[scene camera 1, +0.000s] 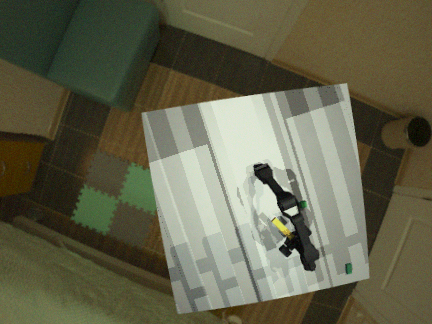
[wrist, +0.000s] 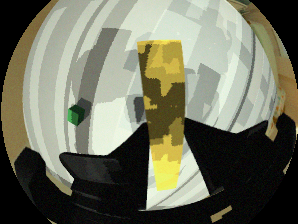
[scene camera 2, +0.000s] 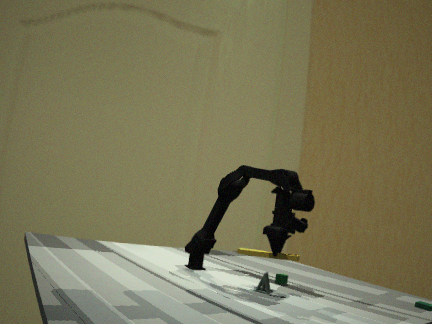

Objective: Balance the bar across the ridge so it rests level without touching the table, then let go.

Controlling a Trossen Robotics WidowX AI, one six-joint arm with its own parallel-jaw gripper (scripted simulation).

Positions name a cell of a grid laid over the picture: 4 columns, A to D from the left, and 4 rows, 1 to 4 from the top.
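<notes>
Here is my gripper (scene camera 2: C4), (wrist: C3), which I see in both of those views. What my gripper carries is a yellow bar (wrist: C2).
</notes>
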